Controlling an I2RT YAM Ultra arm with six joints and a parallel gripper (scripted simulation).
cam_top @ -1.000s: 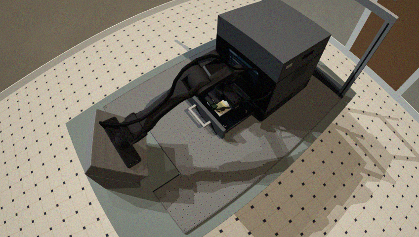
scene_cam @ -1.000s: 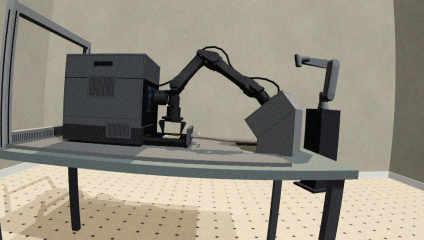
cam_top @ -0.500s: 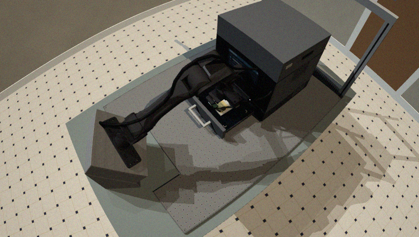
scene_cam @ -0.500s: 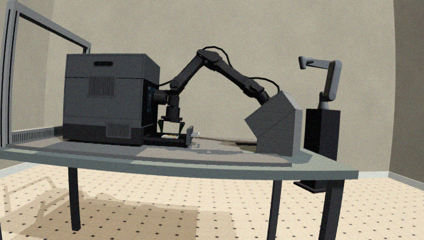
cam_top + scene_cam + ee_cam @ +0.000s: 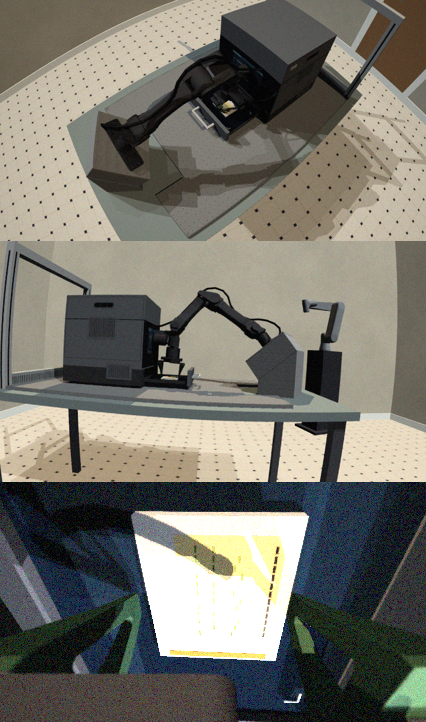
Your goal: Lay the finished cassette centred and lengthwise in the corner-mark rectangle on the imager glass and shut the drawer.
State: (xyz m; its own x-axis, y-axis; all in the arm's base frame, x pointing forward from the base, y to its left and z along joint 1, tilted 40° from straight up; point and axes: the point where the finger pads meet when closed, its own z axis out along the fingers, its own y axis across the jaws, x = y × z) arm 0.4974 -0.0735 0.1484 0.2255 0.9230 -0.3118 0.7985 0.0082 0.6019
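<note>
Right now my hand is 1 cm above the cassette. The rest, counted from my hand: drawer (1 cm below, 1 cm ahead).
</note>
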